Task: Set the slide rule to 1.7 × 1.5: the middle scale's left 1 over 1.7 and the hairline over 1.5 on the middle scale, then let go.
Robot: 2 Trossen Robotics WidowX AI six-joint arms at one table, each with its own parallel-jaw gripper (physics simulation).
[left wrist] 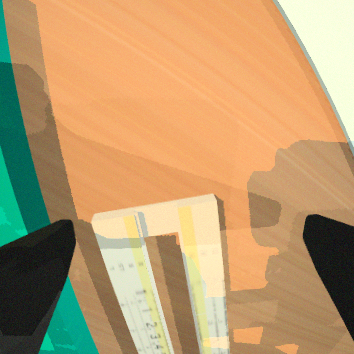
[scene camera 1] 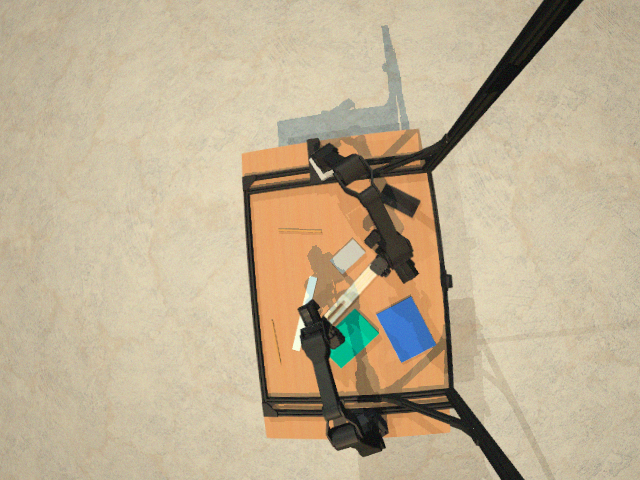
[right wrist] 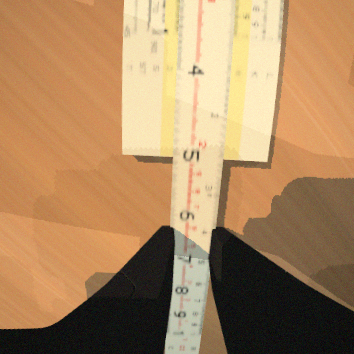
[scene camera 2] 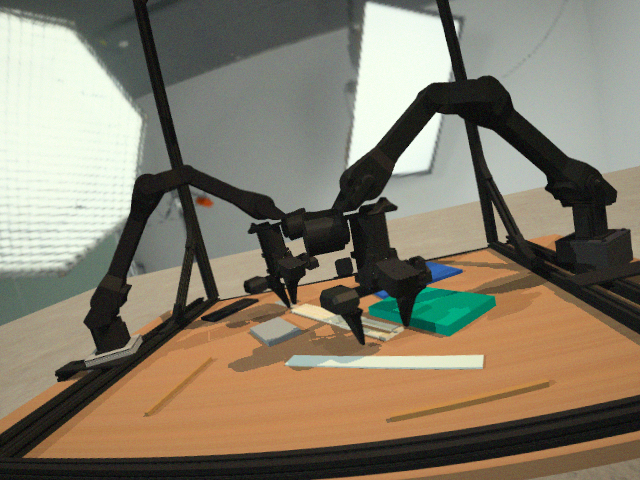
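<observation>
The cream slide rule body (scene camera 1: pixel 361 284) (scene camera 2: pixel 315 313) (left wrist: pixel 162 219) (right wrist: pixel 145 110) lies on the table. Its middle scale (right wrist: pixel 197 190) sticks out past one body end, with the 5 near that end. In the left wrist view the slot at the other end is empty, with table showing through. My right gripper (scene camera 1: pixel 381 265) (scene camera 2: pixel 292 304) (right wrist: pixel 190 237) is shut on the protruding middle scale, near its 6 and 7. My left gripper (scene camera 2: pixel 384 334) (left wrist: pixel 191 230) is open, its fingers standing apart on either side of the body's other end. I cannot clearly make out the hairline cursor.
A green block (scene camera 1: pixel 361 328) (scene camera 2: pixel 449 310) (left wrist: pixel 7 175) lies close beside the left gripper. A blue block (scene camera 1: pixel 405 330) (scene camera 2: pixel 447 271), a grey block (scene camera 1: pixel 347 255) (scene camera 2: pixel 273 330), a pale strip (scene camera 1: pixel 312 286) (scene camera 2: pixel 413 361) (left wrist: pixel 335 50) and a black block (scene camera 2: pixel 230 310) lie around.
</observation>
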